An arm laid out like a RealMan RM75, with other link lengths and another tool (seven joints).
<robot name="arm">
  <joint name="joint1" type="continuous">
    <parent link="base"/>
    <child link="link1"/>
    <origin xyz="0 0 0.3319" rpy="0 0 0"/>
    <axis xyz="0 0 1"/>
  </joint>
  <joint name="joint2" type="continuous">
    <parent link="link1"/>
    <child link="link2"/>
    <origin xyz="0 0 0" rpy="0 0 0"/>
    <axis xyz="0 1 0"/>
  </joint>
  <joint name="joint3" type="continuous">
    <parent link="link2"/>
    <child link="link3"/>
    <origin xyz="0 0 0.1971" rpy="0 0 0"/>
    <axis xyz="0 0 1"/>
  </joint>
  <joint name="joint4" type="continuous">
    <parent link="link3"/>
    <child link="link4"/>
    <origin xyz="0 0 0" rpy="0 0 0"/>
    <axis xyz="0 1 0"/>
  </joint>
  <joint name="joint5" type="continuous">
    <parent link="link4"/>
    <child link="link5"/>
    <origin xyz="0 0 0.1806" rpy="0 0 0"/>
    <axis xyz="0 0 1"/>
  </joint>
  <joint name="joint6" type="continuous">
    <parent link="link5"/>
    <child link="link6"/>
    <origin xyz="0 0 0" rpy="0 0 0"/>
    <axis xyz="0 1 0"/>
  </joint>
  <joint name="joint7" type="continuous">
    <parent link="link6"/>
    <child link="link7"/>
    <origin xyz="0 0 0.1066" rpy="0 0 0"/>
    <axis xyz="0 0 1"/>
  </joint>
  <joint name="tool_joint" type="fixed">
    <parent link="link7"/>
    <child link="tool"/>
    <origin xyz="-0.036 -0.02 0.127" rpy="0 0.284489 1.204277"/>
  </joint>
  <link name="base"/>
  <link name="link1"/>
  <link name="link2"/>
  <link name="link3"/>
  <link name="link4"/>
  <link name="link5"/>
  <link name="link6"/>
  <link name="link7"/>
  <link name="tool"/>
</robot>
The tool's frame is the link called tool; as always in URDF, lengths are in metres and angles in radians. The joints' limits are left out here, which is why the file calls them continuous.
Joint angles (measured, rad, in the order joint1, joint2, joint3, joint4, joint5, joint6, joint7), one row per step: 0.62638, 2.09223, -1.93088, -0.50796, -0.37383, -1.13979, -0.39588; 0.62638, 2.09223, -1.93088, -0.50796, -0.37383, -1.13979, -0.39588; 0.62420, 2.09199, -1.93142, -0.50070, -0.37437, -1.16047, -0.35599; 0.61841, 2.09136, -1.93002, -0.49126, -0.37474, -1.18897, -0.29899; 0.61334, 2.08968, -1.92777, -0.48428, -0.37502, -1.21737, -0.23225; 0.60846, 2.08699, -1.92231, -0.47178, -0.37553, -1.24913, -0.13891; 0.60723, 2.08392, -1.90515, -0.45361, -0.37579, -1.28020, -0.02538; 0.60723, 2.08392, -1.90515, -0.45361, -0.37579, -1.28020, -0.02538; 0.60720, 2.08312, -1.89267, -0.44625, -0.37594, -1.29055, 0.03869; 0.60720, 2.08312, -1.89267, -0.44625, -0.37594, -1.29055, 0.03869; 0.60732, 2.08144, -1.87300, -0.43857, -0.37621, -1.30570, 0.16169; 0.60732, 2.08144, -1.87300, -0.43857, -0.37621, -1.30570, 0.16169
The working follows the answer.
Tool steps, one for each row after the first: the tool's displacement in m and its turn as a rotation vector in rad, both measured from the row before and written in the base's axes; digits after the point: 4 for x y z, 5 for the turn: 0.0000, 0.0000, 0.0000, 0.00000, 0.00000, 0.00000; 0.0002, -0.0018, 0.0025, -0.03515, 0.02442, -0.01330; 0.0011, -0.0018, 0.0041, -0.04850, 0.03552, -0.02274; 0.0006, -0.0013, 0.0050, -0.05473, 0.03979, -0.02516; 0.0022, 0.0004, 0.0061, -0.07464, 0.04915, -0.04132; 0.0032, 0.0043, 0.0083, -0.08330, 0.05891, -0.05756; 0.0000, 0.0000, 0.0000, 0.00000, 0.00000, 0.00000; 0.0016, 0.0038, 0.0045, -0.04408, 0.03270, -0.03539; 0.0000, 0.0000, 0.0000, 0.00000, 0.00000, 0.00000; 0.0022, 0.0067, 0.0075, -0.08597, 0.06186, -0.06233; 0.0000, 0.0000, 0.0000, 0.00000, 0.00000, 0.00000
Tool pose at each row, in the base's axes (x y z in m, rotation vector in rad; rounded; the steps above come from the unrounded poses): -0.0116, 0.3096, 0.0232, -2.63129, 0.35785, 0.90736; -0.0116, 0.3096, 0.0232, -2.63129, 0.35785, 0.90736; -0.0114, 0.3078, 0.0257, -2.64849, 0.40047, 0.93795; -0.0103, 0.3060, 0.0298, -2.66811, 0.46634, 0.98150; -0.0097, 0.3047, 0.0348, -2.68830, 0.54141, 1.03061; -0.0075, 0.3051, 0.0409, -2.70979, 0.65436, 1.08870; -0.0042, 0.3095, 0.0492, -2.71835, 0.79917, 1.15624; -0.0042, 0.3095, 0.0492, -2.71835, 0.79917, 1.15624; -0.0026, 0.3133, 0.0536, -2.71526, 0.88369, 1.19284; -0.0026, 0.3133, 0.0536, -2.71526, 0.88369, 1.19284; -0.0004, 0.3200, 0.0611, 2.66962, -1.02808, -1.24397; -0.0004, 0.3200, 0.0611, 2.66962, -1.02808, -1.24397

